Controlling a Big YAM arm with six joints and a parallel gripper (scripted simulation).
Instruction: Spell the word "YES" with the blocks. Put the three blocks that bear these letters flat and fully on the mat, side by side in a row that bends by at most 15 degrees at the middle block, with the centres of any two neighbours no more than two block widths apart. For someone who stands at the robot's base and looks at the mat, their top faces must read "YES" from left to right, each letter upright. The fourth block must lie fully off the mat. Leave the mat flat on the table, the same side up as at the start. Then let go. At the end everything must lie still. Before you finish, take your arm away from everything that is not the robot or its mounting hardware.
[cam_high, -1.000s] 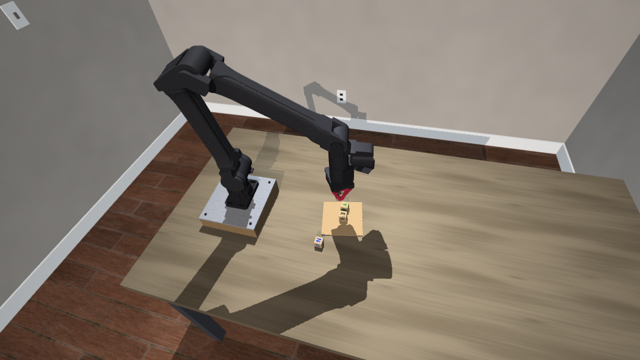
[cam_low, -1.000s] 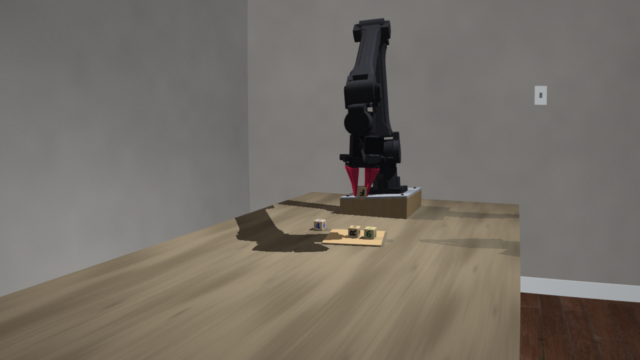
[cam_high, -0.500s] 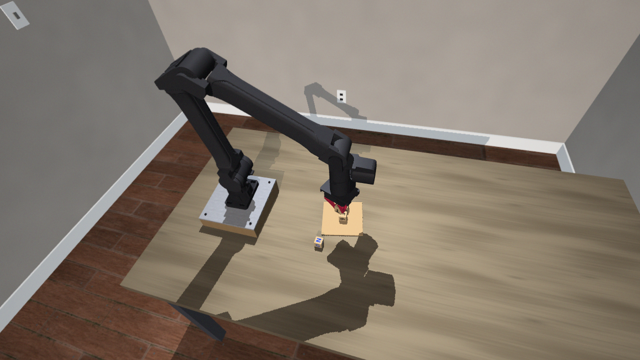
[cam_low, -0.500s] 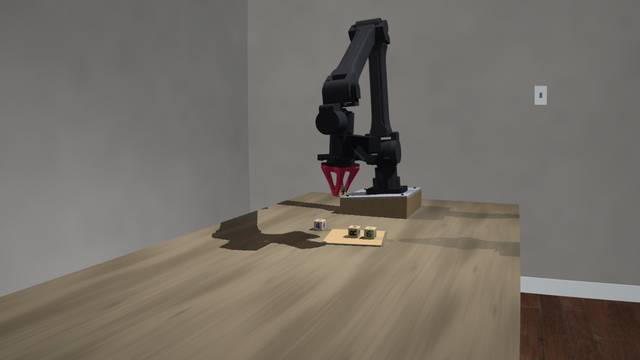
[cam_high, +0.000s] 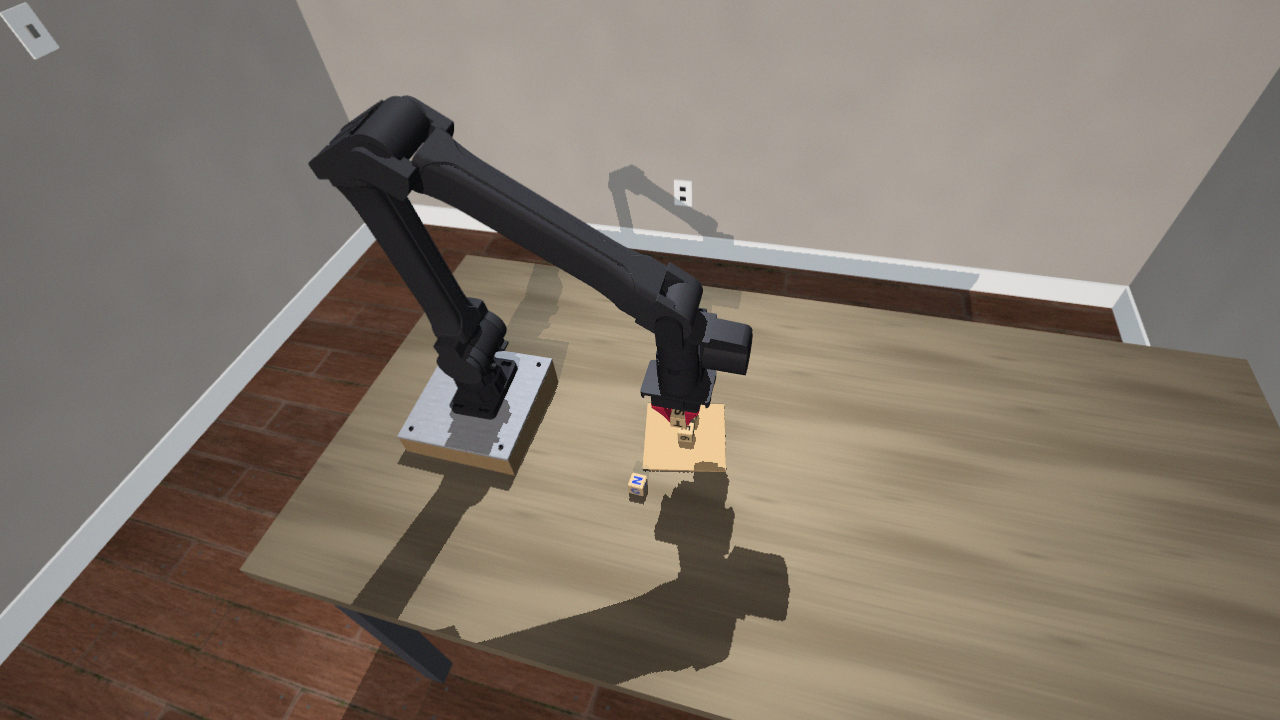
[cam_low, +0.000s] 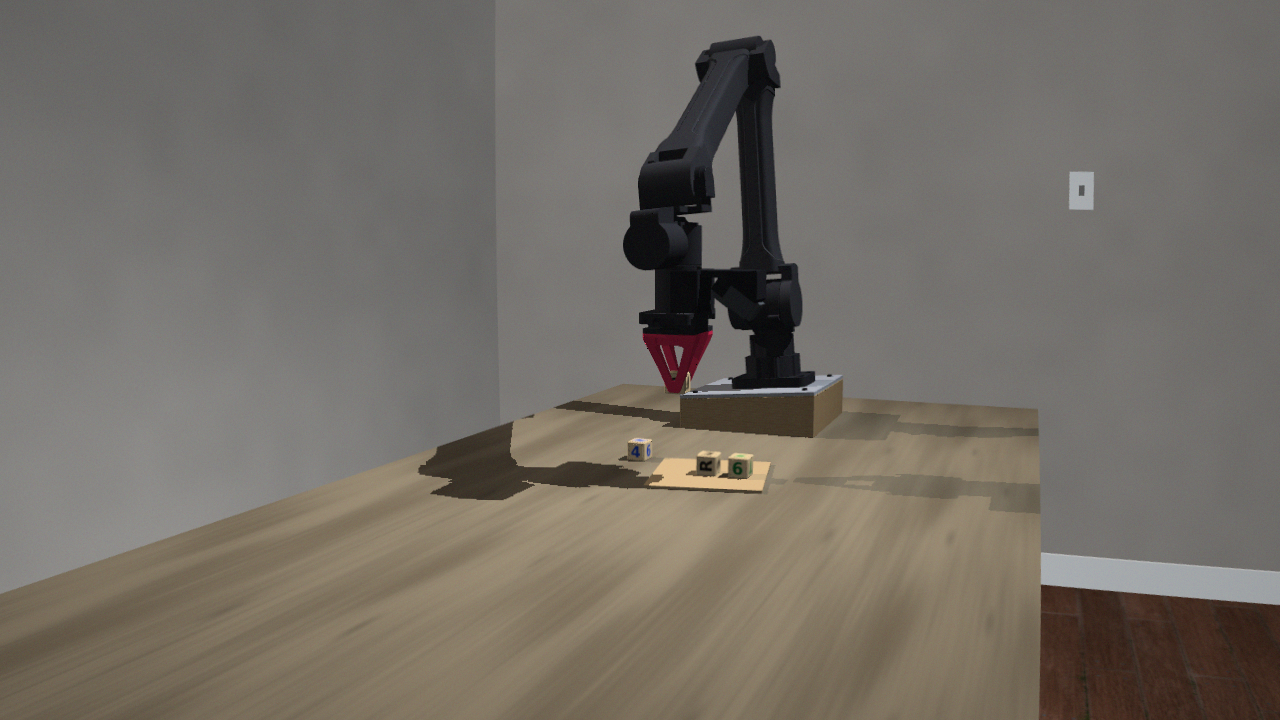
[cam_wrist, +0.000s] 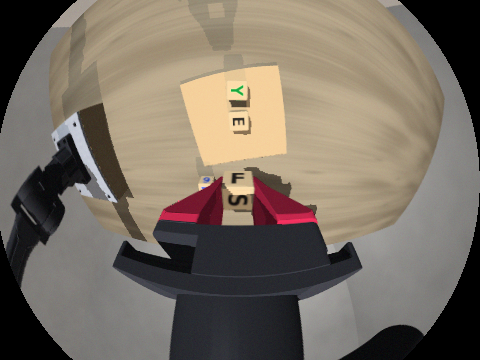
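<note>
My gripper is now 40 mm to the right of the tan mat and 110 mm above it.
</note>
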